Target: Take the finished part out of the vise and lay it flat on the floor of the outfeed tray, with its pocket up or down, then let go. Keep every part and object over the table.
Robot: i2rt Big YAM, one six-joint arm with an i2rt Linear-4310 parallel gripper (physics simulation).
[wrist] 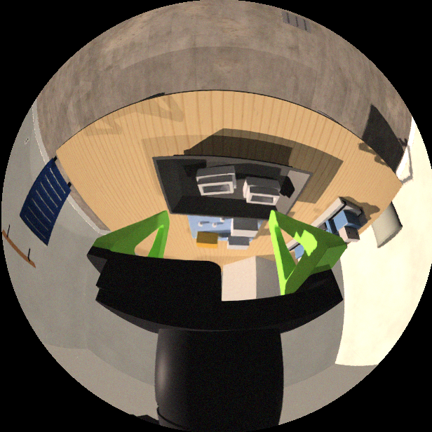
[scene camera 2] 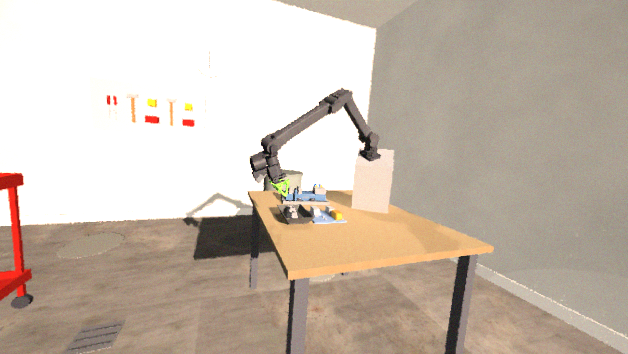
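Note:
My gripper is open and empty, above and a little to one side of the dark outfeed tray. Two grey parts lie inside the tray, apart from each other: one part on the left and one part on the right in the wrist view. Each shows a rectangular pocket facing the camera; I cannot tell exactly how each rests or which came from the vise. The blue vise stands behind the tray in the scene view; its jaw contents are too small to tell.
A light blue board beside the tray bears grey blocks and a yellow block. A tall pale box stands under the arm's base. The wooden table has an edge close beyond the tray.

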